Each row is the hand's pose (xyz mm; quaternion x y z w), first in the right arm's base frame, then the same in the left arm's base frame.
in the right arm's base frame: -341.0 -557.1 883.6 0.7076 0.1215 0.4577 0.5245
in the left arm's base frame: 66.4 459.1 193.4 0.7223 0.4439 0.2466 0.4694
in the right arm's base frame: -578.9 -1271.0 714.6 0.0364 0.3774 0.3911 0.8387
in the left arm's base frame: 38.4 -300.9 321.6 0.0042 0.6817 0.4197 0.5993
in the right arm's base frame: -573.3 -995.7 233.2 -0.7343 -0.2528 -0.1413 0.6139
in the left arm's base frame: -330.4 -201.9 -80.6 -0.7676 -0.1511 0.2316 0.5782
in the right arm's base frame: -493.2 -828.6 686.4 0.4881 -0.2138 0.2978 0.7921
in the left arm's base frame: -66.7 115.7 182.8 0.4798 0.1717 0.2518 0.8228
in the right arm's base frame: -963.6 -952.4 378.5 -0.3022 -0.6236 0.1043 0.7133
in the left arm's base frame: -550.1 -182.9 275.3 -0.2471 -0.3689 0.3760 0.8133
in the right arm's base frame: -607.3 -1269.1 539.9 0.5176 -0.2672 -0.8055 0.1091
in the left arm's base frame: -84.2 -361.3 209.2 0.2348 -0.2397 -0.8670 0.3684
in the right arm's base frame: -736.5 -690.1 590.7 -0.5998 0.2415 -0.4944 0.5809
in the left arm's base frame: -349.8 170.1 249.7 -0.8259 0.2690 -0.2066 0.4504
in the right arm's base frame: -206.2 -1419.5 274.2 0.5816 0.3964 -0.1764 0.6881
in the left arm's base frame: 110.9 -517.2 -228.7 0.3361 0.6543 -0.3093 0.6027
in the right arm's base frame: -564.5 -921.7 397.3 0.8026 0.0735 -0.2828 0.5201
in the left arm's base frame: -254.5 -77.9 26.0 0.5717 0.3178 -0.4638 0.5976
